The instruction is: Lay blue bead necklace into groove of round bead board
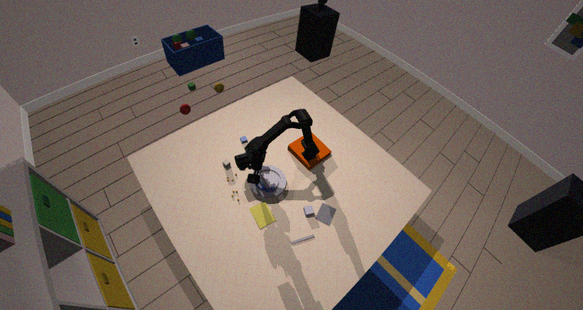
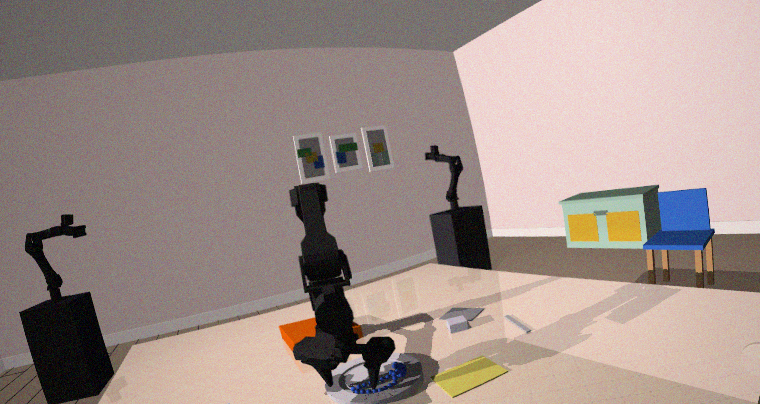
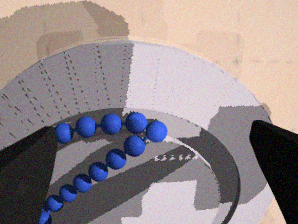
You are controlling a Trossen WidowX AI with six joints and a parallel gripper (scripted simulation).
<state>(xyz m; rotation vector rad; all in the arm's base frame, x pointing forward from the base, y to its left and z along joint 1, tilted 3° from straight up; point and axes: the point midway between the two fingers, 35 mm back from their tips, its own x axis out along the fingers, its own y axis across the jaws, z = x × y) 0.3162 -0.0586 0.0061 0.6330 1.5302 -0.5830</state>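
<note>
The round bead board is 30 mm behind my gripper tip, 60 mm to the left of it and 10 mm below it. The rest, counted from my gripper tip: yellow sheet: 90 mm ahead, 200 mm to the left, 20 mm below; then pale cube: 100 mm ahead, 150 mm to the right; then blue cube: 70 mm behind, 260 mm to the right, 10 mm below.
</note>
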